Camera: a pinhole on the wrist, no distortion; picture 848 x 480 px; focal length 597.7 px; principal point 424.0 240.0 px. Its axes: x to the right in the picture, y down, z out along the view. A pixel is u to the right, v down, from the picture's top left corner.
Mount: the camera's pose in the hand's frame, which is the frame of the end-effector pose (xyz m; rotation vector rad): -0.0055 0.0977 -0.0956 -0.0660 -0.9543 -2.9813
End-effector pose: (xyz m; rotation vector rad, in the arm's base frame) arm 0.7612 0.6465 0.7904 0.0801 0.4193 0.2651
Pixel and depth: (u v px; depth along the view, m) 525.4 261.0 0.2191
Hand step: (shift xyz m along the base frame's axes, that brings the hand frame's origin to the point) -0.0457 0.1993 0.1229
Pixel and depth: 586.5 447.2 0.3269
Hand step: -0.0176 0.1613 0.2753
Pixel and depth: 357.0 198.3 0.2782
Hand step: 0.0145 0.2716 0.1297
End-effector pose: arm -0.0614 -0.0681 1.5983 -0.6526 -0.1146 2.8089
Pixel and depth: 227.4 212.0 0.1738
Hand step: -0.1141 -0.1833 -0.0172
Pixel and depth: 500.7 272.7 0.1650
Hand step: -0.0447 -0.1858 0.0239
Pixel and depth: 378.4 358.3 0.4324
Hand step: -0.2379 -0.2628 0.2164
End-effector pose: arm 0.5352 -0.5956 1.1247 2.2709 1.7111 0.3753
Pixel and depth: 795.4 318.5 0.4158
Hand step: 0.3014 -0.3331 -0.1672
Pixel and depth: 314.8 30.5 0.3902
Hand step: 0.4597 -0.0494 0.0337
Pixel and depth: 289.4 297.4 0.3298
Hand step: 0.3250 -0.0024 -0.0744
